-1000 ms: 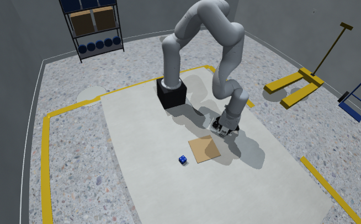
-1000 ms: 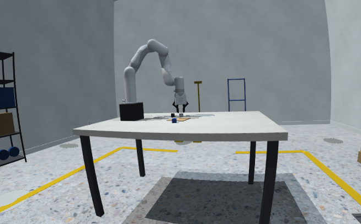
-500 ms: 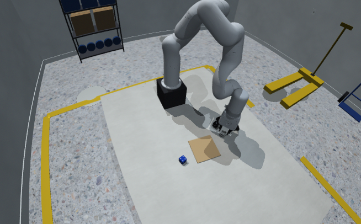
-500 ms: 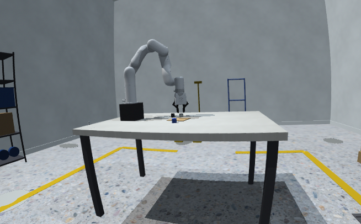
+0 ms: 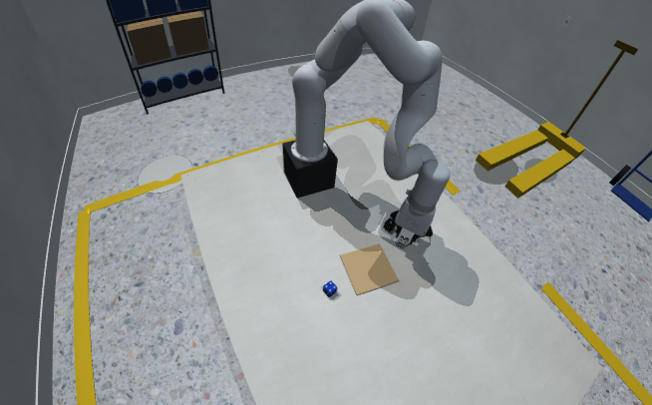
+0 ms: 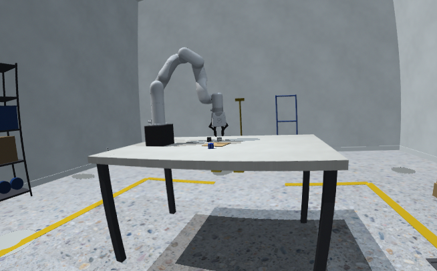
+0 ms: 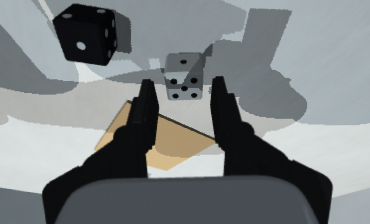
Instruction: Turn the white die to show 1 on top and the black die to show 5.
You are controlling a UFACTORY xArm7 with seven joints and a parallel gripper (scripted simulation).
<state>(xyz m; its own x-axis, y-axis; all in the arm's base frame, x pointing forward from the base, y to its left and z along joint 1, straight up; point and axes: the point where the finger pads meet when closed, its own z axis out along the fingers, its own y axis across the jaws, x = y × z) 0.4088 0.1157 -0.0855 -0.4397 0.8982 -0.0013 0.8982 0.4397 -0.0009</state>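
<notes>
Right now my hand is 40 mm above the white die. Round my hand: black die: 80 mm behind, 40 mm below, 10 mm to the left; blue die: 290 mm to the right, 40 mm below, 10 mm ahead; tan mat: 150 mm to the right, 50 mm below, 10 mm ahead.
</notes>
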